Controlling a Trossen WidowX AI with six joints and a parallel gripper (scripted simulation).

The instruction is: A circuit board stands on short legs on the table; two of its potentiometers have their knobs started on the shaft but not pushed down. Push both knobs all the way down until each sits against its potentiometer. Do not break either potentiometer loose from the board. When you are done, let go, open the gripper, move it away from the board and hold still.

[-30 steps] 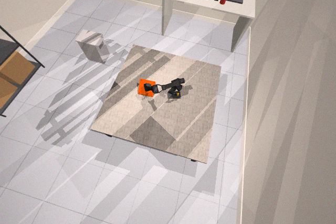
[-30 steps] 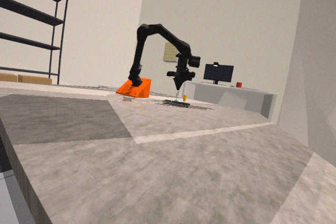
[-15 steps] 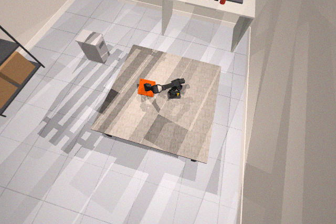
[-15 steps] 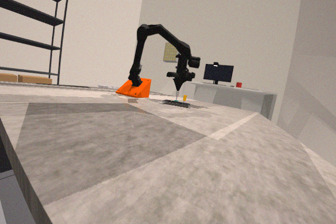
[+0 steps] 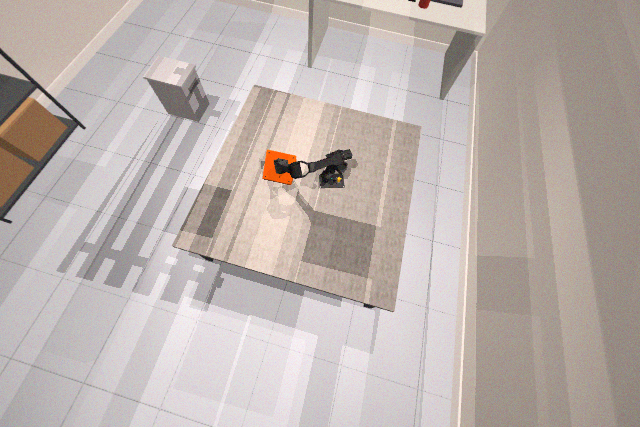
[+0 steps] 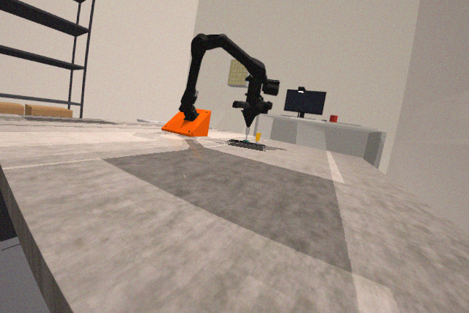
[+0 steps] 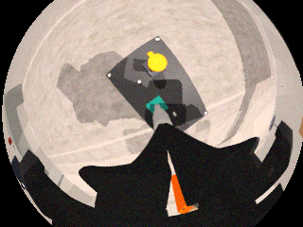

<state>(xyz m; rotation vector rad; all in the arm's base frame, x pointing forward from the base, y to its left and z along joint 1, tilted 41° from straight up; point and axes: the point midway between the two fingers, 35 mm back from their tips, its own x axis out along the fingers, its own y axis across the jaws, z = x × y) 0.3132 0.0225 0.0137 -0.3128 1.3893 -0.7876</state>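
My gripper tip is 2 cm above the white knob. From my gripper tip the other things lie so: orange knob 6 cm ahead, 3 cm below, 2 cm to the right.
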